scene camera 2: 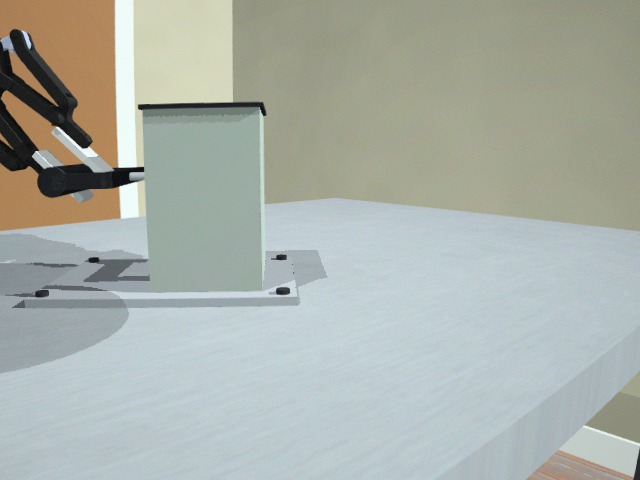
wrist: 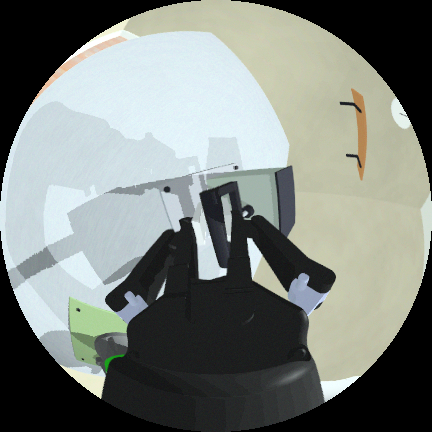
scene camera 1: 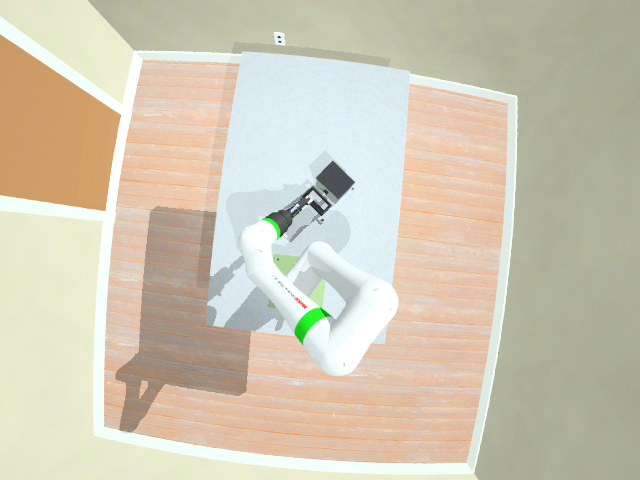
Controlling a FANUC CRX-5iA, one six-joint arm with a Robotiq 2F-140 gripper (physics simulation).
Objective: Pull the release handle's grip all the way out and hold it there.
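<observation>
The release handle's grip (scene camera 1: 319, 208) (scene camera 2: 52, 181) (wrist: 218, 242) is a black bar on a rectangular black frame. It stands out from a pale grey-green housing (scene camera 2: 204, 201) (wrist: 262, 192) with a dark top (scene camera 1: 336, 179). A short stretch of light rod (scene camera 2: 136, 176) shows between frame and housing in scene camera 2. My gripper (scene camera 1: 309, 198) (scene camera 2: 92, 179) (wrist: 213, 209) comes in tilted from above and is shut on the grip, one pale finger pad over the bar and one under it. The far side of the grip is partly hidden by the fingers in the wrist view.
The housing stands on a light base plate (scene camera 2: 160, 299) with black screws, on the pale blue-grey table (scene camera 1: 320, 103) (scene camera 2: 413, 335) (wrist: 175, 75). A light green plate (scene camera 1: 285, 262) (wrist: 95, 320) lies near my arm's base. My bent white arm (scene camera 1: 361, 320) spans the table's near end.
</observation>
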